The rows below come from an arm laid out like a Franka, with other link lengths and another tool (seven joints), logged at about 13 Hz.
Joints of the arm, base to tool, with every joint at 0 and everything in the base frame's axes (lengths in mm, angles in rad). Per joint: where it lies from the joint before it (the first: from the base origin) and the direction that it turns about. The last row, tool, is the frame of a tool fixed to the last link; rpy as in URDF.
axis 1: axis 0 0 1 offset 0 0 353
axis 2: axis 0 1 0 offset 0 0 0
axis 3: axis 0 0 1 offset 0 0 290.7
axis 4: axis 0 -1 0 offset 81.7 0 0
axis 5: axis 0 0 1 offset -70.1 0 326.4
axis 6: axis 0 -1 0 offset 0 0 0
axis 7: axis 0 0 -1 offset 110 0 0
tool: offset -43 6 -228 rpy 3.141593 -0.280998 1.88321
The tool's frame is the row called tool.
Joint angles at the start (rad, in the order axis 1, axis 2, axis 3, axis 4, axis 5, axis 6, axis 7):
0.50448, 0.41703, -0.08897, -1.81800, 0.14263, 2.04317, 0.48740
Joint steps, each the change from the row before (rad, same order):
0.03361, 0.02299, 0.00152, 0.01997, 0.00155, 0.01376, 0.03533
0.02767, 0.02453, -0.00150, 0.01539, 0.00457, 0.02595, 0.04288
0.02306, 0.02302, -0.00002, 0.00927, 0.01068, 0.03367, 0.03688
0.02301, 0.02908, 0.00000, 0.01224, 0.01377, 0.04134, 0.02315
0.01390, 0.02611, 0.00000, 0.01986, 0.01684, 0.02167, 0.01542
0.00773, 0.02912, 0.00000, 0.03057, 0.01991, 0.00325, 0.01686
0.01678, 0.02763, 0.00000, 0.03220, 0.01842, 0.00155, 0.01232
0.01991, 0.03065, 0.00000, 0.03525, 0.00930, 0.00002, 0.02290
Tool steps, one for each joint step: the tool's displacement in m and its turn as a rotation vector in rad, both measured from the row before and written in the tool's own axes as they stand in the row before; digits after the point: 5 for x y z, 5 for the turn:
0.01823, 0.00241, 0.01112, -0.00934, -0.00496, -0.00110
0.01441, 0.00473, 0.01136, -0.02055, -0.00026, 0.01475
0.01324, 0.00413, 0.01187, -0.02211, 0.00752, 0.01520
0.01305, 0.00492, 0.01374, -0.02230, 0.01131, 0.00315
0.01006, 0.00453, 0.00934, -0.01331, 0.01367, 0.00773
0.00825, 0.00470, 0.00773, -0.00476, 0.01396, 0.01864
0.01268, 0.00155, 0.00864, -0.00109, 0.01256, 0.00420
0.01297, 0.00070, 0.01044, -0.00231, 0.00451, 0.00593

